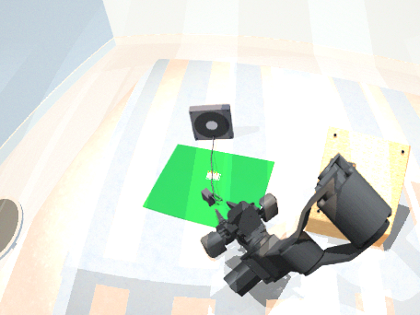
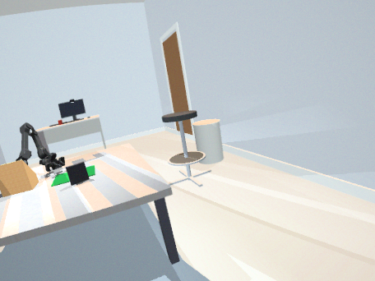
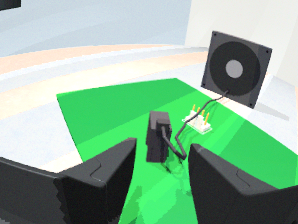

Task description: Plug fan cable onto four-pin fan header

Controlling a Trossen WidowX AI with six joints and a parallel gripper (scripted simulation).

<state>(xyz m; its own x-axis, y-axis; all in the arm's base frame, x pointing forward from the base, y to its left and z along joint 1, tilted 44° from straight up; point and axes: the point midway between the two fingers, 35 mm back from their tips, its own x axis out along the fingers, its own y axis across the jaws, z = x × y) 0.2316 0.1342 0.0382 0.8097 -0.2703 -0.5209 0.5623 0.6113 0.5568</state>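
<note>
Right now my gripper tip is 60 mm short of the dark fan plug, 40 mm to the left of it and 40 mm above it. Also, from my gripper tip: fan 130 mm ahead, 260 mm to the right, 10 mm below; then green board 80 mm ahead, 90 mm to the right, 80 mm below.
</note>
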